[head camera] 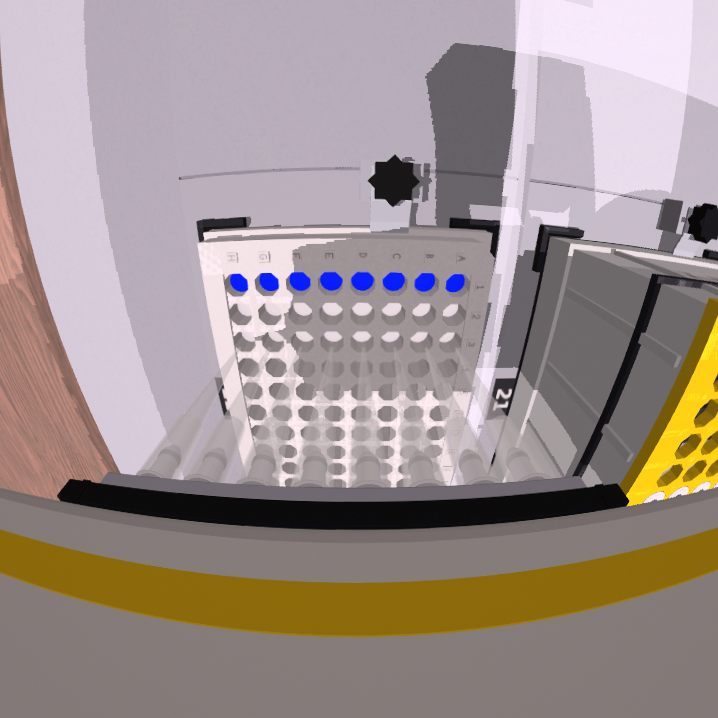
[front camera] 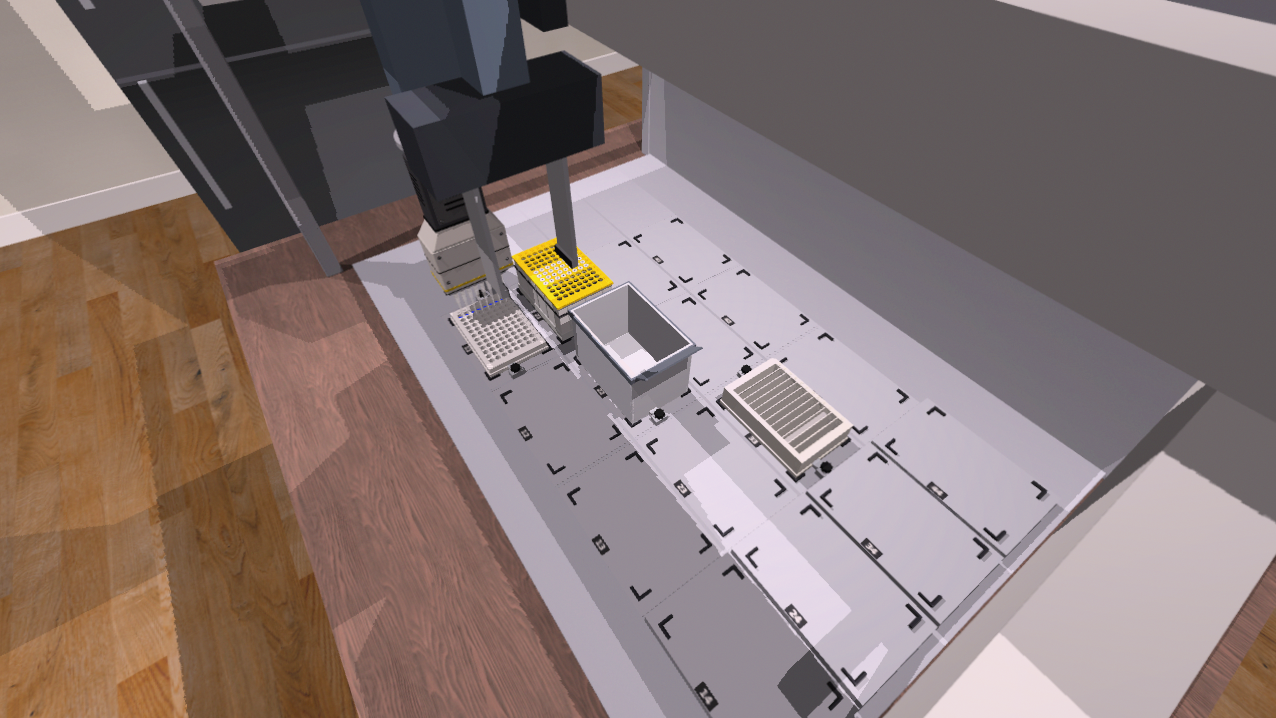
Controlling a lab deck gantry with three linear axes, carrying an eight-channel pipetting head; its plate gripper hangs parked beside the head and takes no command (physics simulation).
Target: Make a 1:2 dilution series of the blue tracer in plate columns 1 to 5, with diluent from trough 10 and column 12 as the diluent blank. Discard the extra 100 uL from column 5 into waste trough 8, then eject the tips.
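Observation:
There's a dark wall [front camera: 1100,395] to be seen here.

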